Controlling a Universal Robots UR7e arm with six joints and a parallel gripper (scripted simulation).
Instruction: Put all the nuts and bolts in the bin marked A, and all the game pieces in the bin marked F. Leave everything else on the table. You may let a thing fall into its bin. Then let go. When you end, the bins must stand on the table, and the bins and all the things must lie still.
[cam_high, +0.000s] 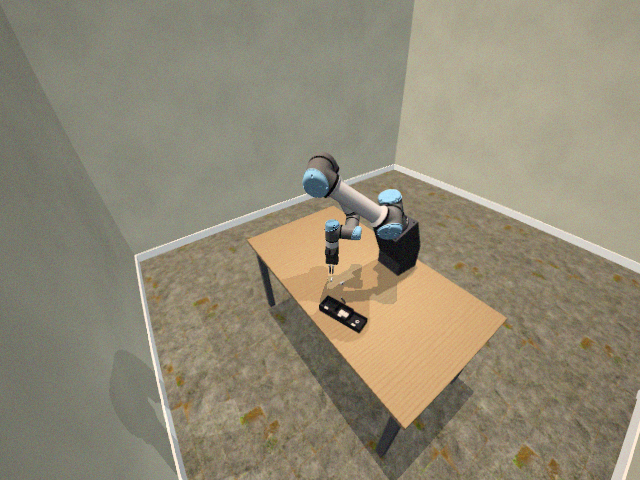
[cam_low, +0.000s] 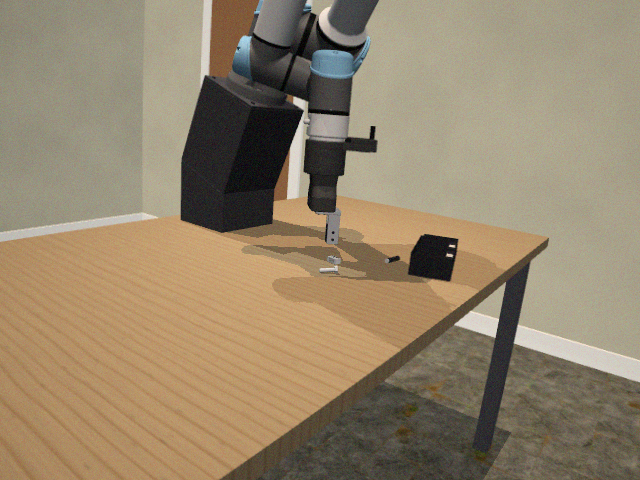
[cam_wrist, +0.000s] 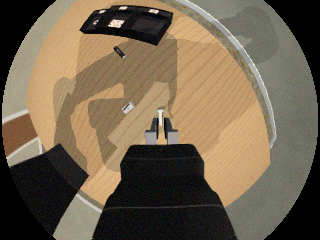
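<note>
Right now the bolt is 7 cm below my hand and 1 cm to the left of it. From my hand the other things lie so: small ring-shaped piece 34 cm to the left, 7 cm below, 4 cm ahead; white speckled piece 26 cm to the left, 7 cm below, 7 cm ahead; black bin 26 cm to the left, 8 cm ahead, 6 cm below.
</note>
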